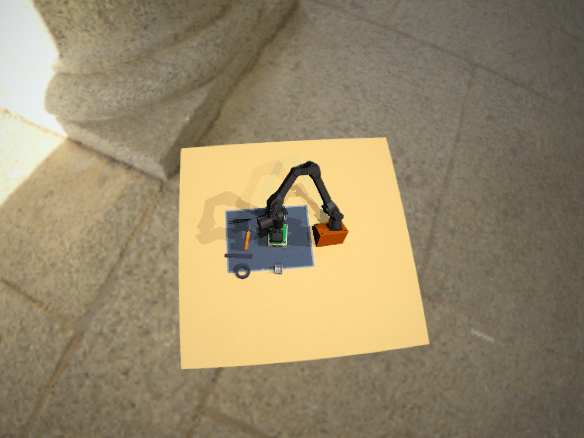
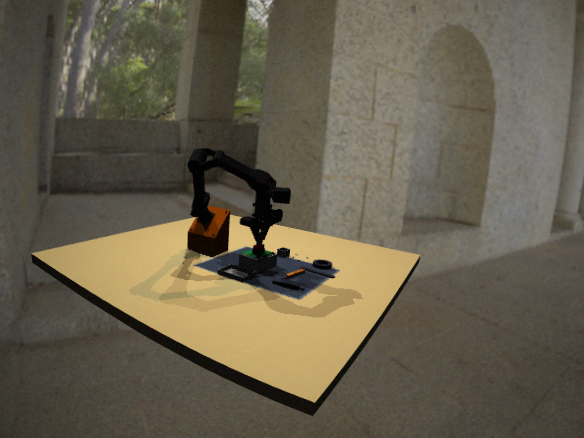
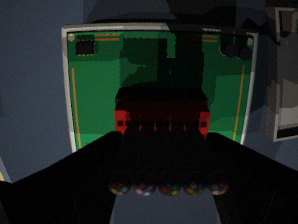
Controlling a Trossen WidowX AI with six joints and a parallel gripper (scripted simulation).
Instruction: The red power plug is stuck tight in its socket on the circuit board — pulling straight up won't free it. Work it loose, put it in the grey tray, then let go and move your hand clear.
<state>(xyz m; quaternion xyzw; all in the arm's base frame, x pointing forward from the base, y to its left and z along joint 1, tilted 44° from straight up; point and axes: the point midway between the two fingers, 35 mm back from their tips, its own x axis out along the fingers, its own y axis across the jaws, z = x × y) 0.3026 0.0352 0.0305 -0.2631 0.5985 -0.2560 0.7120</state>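
The red power plug is 20 mm below my gripper tip. From my gripper tip the other things lie so: blue mat: 100 mm below, 50 mm ahead; then black bar: 210 mm ahead, 110 mm to the left, 100 mm below.
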